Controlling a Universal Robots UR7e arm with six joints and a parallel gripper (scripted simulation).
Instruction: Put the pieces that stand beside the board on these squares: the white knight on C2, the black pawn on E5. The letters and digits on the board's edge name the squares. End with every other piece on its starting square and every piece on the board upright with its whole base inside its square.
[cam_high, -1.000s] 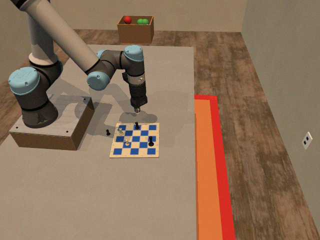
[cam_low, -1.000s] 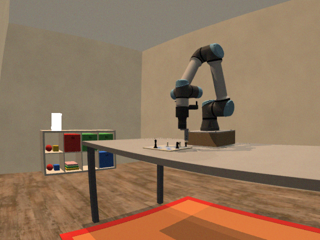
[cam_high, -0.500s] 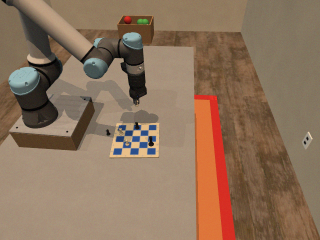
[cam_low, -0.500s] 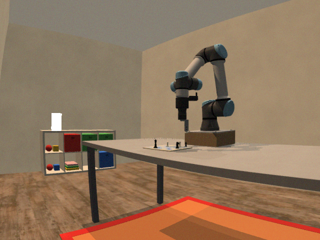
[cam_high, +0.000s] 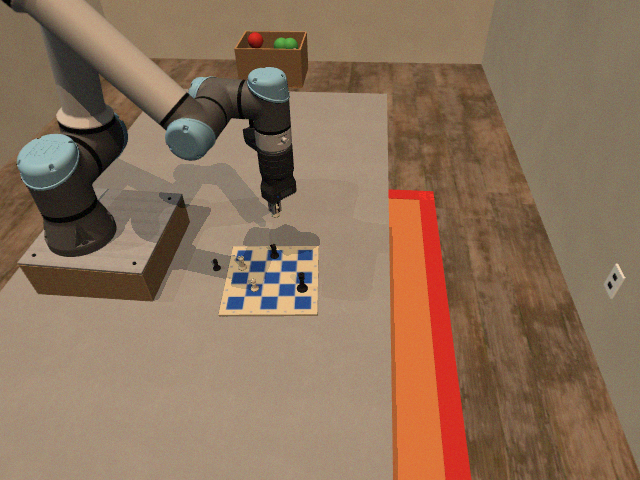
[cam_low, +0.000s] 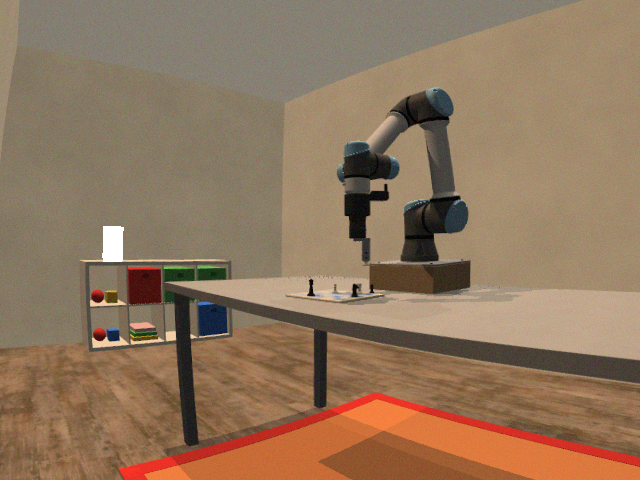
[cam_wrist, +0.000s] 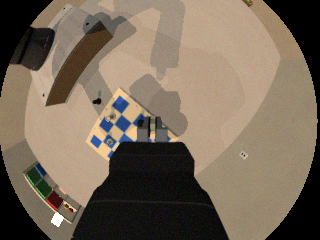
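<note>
Right now the chessboard is 20 mm ahead of my hand, 120 mm to the right of it and 130 mm below it. The rest, counted from my hand: white knight (10 mm below); then black pawn (130 mm behind, 110 mm to the right, 120 mm below); then white pawn (10 mm behind, 160 mm to the right, 110 mm below).
</note>
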